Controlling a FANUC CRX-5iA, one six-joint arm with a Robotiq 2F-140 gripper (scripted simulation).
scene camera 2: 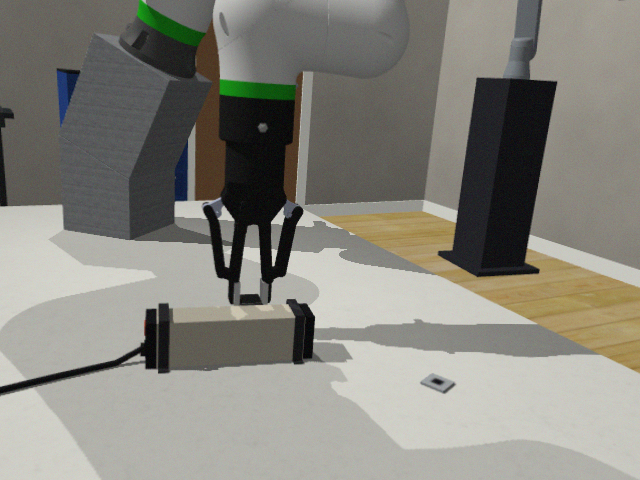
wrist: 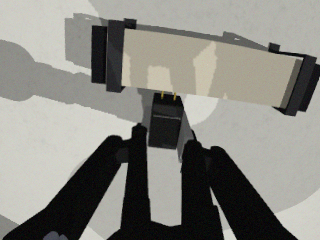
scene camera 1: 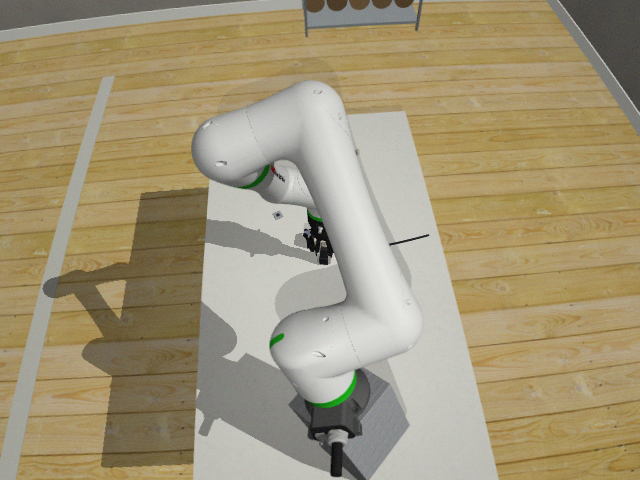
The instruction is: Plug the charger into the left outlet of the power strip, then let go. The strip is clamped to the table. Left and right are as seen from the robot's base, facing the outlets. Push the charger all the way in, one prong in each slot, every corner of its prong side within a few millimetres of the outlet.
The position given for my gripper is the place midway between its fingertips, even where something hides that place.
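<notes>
There is my gripper (wrist: 163, 118), which I can see from here. And I see a black charger (wrist: 167, 111).
</notes>
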